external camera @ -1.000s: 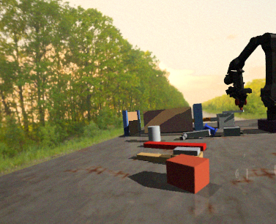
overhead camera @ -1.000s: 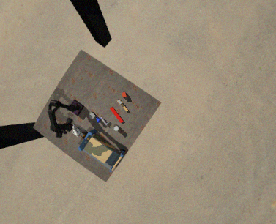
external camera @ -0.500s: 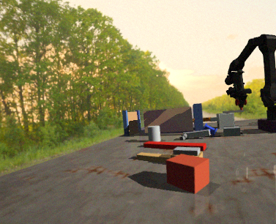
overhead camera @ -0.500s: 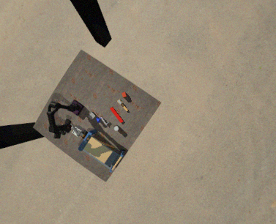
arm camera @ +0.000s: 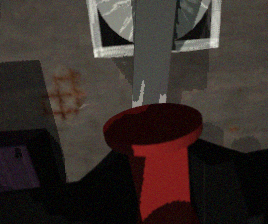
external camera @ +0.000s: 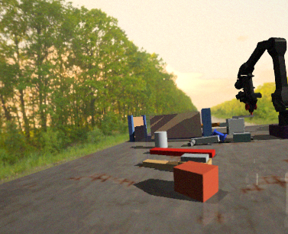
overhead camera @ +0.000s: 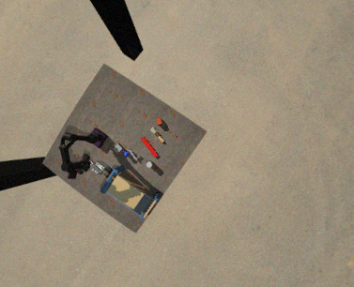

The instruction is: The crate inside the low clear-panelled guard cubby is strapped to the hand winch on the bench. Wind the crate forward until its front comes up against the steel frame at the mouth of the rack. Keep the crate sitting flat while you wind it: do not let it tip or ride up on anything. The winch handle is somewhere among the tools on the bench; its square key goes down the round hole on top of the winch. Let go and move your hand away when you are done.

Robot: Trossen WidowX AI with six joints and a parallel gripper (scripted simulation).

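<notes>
The winch handle with red grip lies 40 mm ahead of my gripper tip and 10 mm below it. From my gripper tip the other things lie so: dark block (260 mm to the left, 120 mm ahead, 100 mm below); then red knob (20 mm above); then winch (80 mm below, 80 mm ahead, 20 mm to the right).
</notes>
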